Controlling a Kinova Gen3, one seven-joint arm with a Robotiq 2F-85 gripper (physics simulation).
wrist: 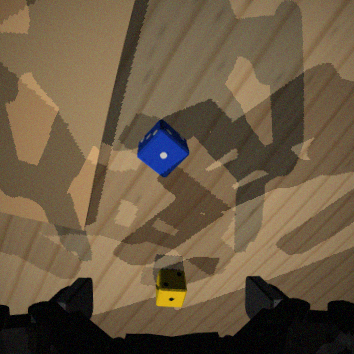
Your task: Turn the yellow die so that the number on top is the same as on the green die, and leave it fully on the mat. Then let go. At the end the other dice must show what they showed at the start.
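Frame: origin at the arm's base, x ahead, y left, z up, level; metres.
Seen in the pictures: gripper, fingertip midpoint: (pixel 169 294).
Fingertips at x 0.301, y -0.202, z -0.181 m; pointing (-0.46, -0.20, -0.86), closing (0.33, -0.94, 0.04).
Note:
Pixels of each thing's top centre, then the offset from my fingertips to it. "pt": a spot on its surface instead. Level surfaces: height alone.
- yellow die, middle of its top: (pixel 170 299) dz -0.002, dx -0.006, dy -0.003 m
- flat tan panel, surface spot: (pixel 75 50) pt dz -0.014, dx +0.103, dy +0.075 m
- blue die, middle of its top: (pixel 162 155) dz -0.002, dx +0.077, dy +0.030 m
- wooden table, its level: dz -0.018 m
The yellow die (pixel 171 289) rests on the wooden table, low in the wrist view. Its bright face, which looks like the top, has one pip; the shaded side face has two pips. My gripper (pixel 169 294) is open and empty. Its fingers show left and right of the yellow die in the view, apart from it, and appear to be above it. A flat tan panel (pixel 75 50) with a dark edge lies at the upper left and looks like the mat; the yellow die is off it. The green die does not show in the wrist view.
A blue die (pixel 163 151) sits near the middle of the view, farther up than the yellow die and to the right of the panel's dark edge. Its large face shows one white pip. Shadows of the arm and gripper fall across the wooden table (pixel 310 225) and the panel.

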